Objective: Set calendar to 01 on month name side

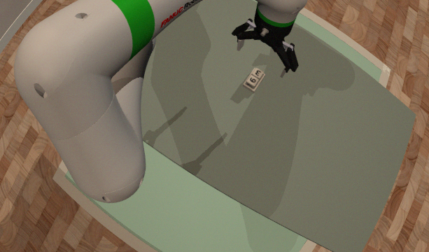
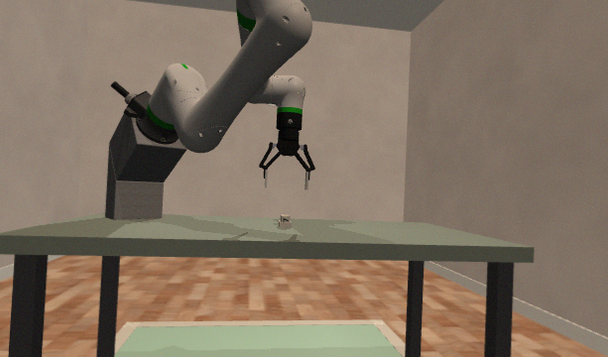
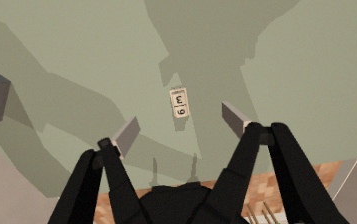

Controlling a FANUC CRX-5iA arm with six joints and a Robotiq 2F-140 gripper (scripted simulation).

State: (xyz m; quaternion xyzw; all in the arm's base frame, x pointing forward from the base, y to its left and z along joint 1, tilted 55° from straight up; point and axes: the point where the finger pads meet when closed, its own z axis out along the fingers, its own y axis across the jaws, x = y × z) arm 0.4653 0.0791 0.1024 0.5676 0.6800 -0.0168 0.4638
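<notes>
Now: the calendar tray 2 cm to the right of my hand and 13 cm below it.
</notes>
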